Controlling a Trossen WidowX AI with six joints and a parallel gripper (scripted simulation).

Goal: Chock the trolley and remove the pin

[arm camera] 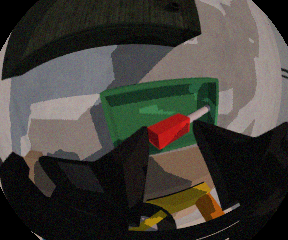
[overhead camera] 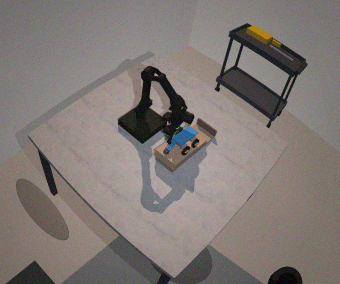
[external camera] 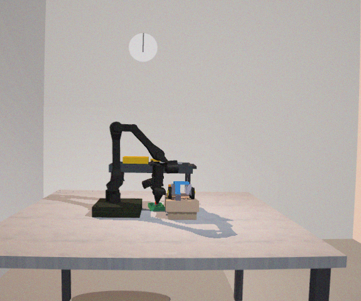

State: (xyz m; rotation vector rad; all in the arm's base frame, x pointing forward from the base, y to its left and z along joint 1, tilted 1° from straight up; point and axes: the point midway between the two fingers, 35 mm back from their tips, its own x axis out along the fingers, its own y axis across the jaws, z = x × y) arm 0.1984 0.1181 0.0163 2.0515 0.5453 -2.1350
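The red-headed stop pin is 1 cm behind my gripper tip, 2 cm to the left of it and 1 cm below it. The rest, counted from my gripper tip: green tray 4 cm below; then ramp 13 cm ahead, 5 cm to the right, 1 cm above; then yellow chock 6 cm ahead, 3 cm to the left, 5 cm above.
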